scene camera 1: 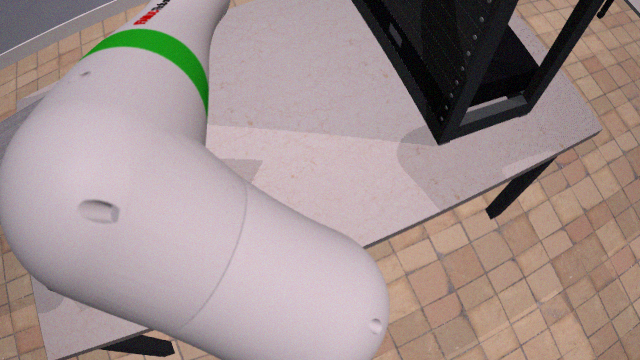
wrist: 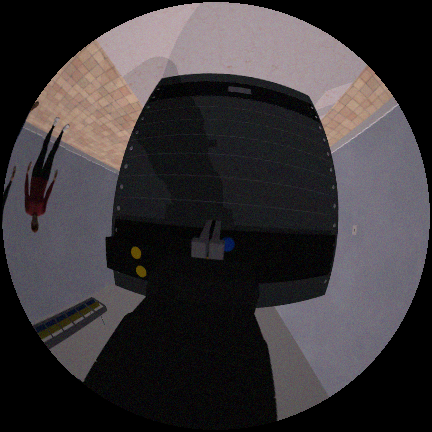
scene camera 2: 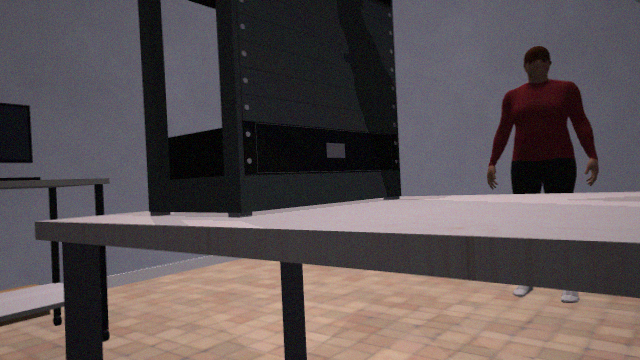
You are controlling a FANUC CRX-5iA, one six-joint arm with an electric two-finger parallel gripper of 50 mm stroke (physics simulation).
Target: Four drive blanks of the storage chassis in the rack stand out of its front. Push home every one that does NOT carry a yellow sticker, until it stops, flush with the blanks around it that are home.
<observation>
my gripper: wrist 213, 228; not seen in scene camera 1 (out of frame); not seen in scene camera 2 (out of frame)
black rack: scene camera 1 448, 63; wrist; scene camera 2
same spot on black rack: (wrist: 252, 153) = (scene camera 2: 323, 43)
</observation>
